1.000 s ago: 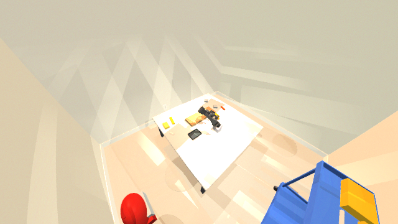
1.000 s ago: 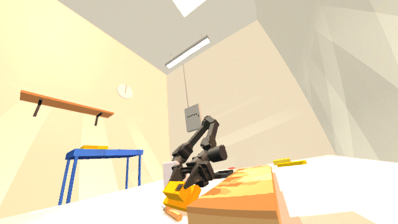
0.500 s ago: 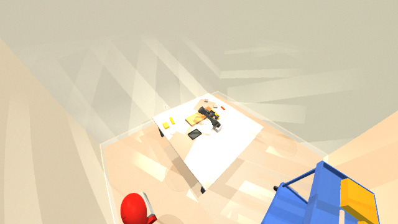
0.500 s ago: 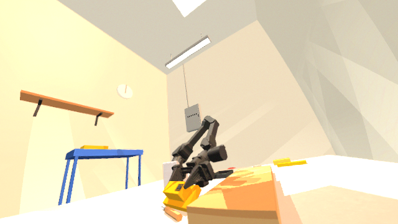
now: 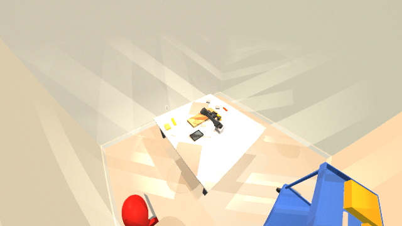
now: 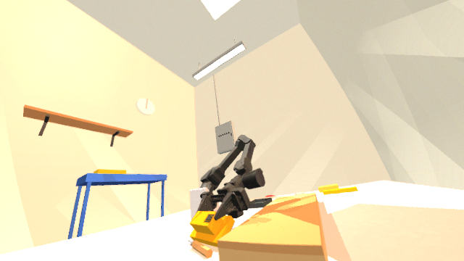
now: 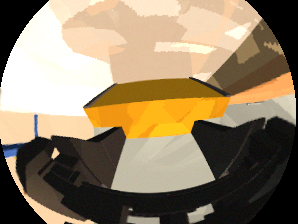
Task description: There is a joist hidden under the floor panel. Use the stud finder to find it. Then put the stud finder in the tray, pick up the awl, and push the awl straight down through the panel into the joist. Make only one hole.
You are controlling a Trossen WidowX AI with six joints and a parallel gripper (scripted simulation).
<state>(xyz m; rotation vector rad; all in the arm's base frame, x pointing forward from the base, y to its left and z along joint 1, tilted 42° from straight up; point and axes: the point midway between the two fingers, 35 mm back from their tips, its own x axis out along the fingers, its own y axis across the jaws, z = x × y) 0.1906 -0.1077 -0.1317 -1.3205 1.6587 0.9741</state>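
Right now the orange stud finder is 10 mm ahead of my gripper tip and 10 mm below it. The rest, counted from my gripper tip: awl (20 mm behind, 20 mm to the right, 60 mm below); dark tray (40 mm behind, 510 mm to the left, 50 mm below).
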